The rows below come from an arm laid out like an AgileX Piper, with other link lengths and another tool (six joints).
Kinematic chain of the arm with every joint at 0, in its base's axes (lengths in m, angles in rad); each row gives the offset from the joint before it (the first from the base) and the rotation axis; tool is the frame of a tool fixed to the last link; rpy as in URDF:
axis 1: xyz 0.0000 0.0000 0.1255 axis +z
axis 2: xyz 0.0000 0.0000 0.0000 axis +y
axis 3: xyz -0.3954 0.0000 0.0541 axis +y
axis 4: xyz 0.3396 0.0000 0.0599 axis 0.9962 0 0.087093
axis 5: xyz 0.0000 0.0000 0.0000 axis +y
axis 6: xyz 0.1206 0.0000 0.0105 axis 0.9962 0 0.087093
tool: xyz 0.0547 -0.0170 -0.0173 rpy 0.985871 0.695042 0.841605
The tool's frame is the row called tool.
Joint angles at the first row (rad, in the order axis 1, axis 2, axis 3, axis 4, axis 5, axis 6):
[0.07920 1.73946 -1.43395 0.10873 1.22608 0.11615]
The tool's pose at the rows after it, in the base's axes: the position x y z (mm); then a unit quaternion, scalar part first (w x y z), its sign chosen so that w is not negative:
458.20 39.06 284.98 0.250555 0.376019 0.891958 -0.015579
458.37 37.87 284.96 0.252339 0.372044 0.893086 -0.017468
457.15 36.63 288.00 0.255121 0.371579 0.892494 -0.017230
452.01 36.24 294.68 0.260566 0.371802 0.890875 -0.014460
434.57 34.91 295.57 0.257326 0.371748 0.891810 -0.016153
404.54 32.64 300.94 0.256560 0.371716 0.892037 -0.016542
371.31 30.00 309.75 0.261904 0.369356 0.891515 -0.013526
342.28 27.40 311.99 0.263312 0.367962 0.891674 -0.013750
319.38 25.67 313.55 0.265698 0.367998 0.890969 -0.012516
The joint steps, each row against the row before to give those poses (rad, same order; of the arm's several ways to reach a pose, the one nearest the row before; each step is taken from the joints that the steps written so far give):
[-0.00201 0.00000 0.00000 -0.00354 0.00000 -0.00735]
[0.00000 0.00000 0.00000 -0.00614 0.00000 -0.00580]
[-0.00160 -0.00663 0.00001 -0.00218 0.00151 -0.00161]
[0.00000 -0.02064 0.00797 0.00000 0.00002 0.00000]
[-0.00001 -0.04089 0.05037 0.00000 -0.00195 -0.00001]
[0.00001 -0.07600 0.07778 0.00000 0.00000 0.00001]
[0.00000 -0.09076 0.07722 0.00000 0.00211 -0.00543]
[0.00001 -0.07433 0.07060 -0.00211 0.00185 -0.00195]
[0.00000 -0.06065 0.05369 0.00000 0.00142 0.00000]

